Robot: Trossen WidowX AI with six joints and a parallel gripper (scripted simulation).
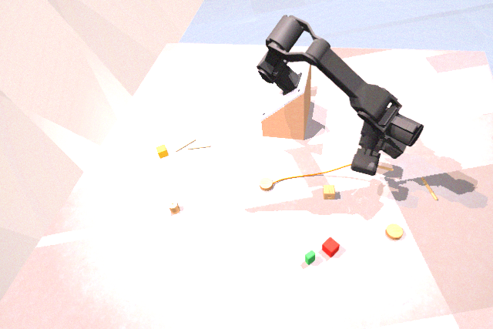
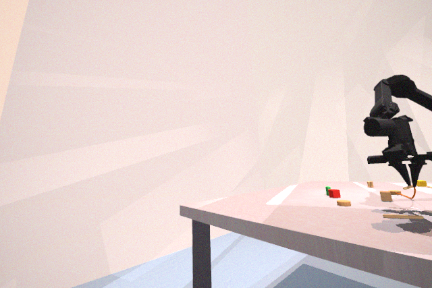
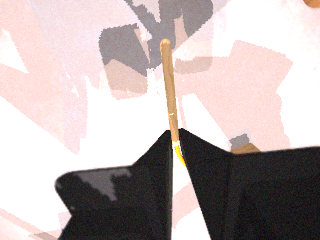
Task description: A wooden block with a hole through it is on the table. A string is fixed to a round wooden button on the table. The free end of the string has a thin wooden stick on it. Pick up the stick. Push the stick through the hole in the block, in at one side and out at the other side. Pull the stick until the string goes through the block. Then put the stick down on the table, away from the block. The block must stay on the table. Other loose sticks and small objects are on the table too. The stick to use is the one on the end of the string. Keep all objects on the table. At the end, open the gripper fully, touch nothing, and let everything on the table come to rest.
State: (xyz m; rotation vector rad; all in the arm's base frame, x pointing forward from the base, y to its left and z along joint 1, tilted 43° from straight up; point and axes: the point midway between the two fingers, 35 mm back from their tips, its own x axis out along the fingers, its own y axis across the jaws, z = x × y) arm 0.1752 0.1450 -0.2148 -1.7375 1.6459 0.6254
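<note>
Now: the wooden block 90 mm ahead of my gripper tip, 90 mm to the right of it and 40 mm below it. The rest, counted from my gripper tip: stick (10 mm behind, 160 mm to the left, 50 mm below); round disc (160 mm ahead, 90 mm to the left, 50 mm below); red cube (250 mm ahead, 50 mm to the right, 40 mm below).
</note>
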